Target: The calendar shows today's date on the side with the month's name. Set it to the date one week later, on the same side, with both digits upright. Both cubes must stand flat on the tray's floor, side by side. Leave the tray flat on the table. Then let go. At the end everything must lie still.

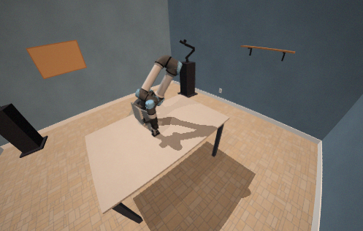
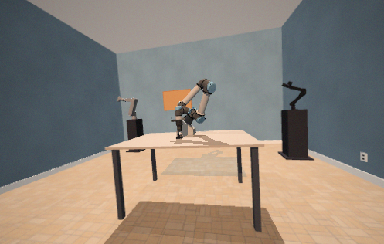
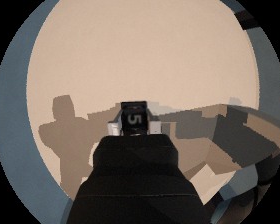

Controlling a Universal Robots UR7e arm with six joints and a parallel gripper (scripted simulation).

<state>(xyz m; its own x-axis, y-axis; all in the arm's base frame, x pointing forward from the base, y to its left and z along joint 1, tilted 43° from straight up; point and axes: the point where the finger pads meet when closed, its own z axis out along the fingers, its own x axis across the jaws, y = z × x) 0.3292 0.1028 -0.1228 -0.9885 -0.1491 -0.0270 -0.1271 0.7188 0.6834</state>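
Right now the calendar tray is 3 cm below my hand and 2 cm to the left of it. Also, from my hand: dark calendar cube: 1 cm below.
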